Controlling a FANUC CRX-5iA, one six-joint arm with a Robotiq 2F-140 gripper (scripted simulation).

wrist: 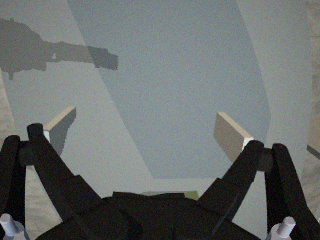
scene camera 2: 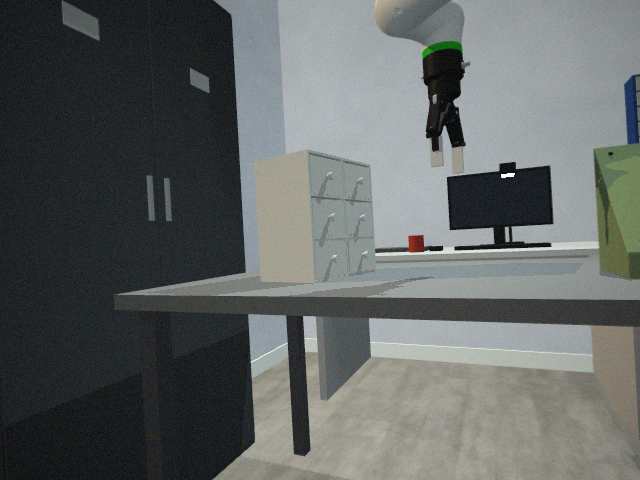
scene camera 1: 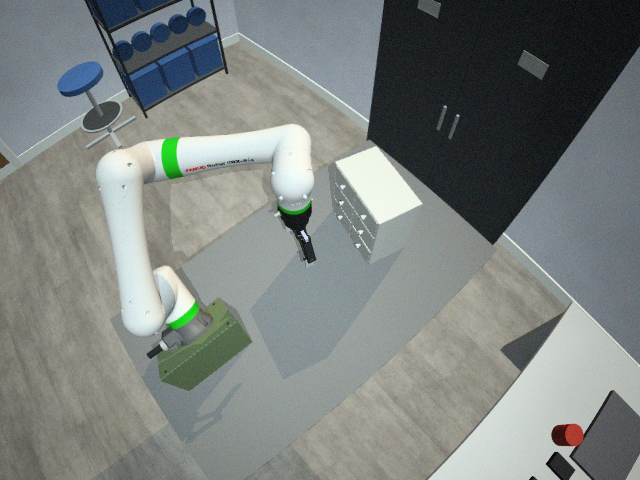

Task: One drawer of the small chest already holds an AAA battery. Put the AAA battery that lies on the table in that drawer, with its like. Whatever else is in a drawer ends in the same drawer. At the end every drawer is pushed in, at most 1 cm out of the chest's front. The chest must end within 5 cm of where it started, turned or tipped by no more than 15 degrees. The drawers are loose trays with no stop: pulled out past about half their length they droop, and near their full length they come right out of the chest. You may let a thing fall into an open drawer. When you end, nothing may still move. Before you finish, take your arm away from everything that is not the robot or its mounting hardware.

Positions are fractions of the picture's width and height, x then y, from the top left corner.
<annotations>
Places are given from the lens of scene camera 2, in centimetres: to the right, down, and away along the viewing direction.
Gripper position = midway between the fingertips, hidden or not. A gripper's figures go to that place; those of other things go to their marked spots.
my gripper (scene camera 2: 0.70,0.35): 31, -17, 94
small white chest (scene camera 2: 0.44,0.39): -9, -12, 97
</annotations>
